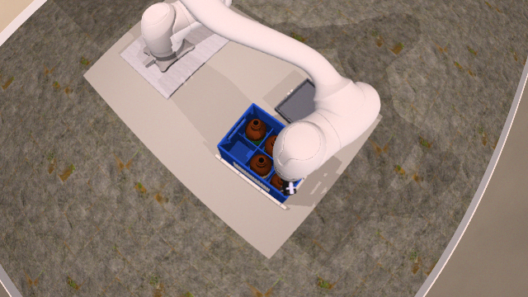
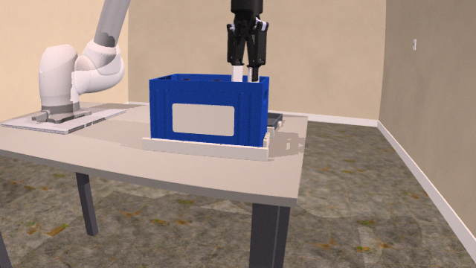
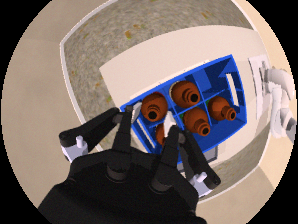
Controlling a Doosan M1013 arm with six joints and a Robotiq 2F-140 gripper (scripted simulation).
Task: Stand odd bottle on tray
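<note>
My gripper is now 90 mm above the bottle. The rest, counted from my hand: crate: 100 mm behind, 90 mm below, 30 mm to the left; then dark grey tray: 290 mm to the left, 160 mm below, 100 mm behind.
</note>
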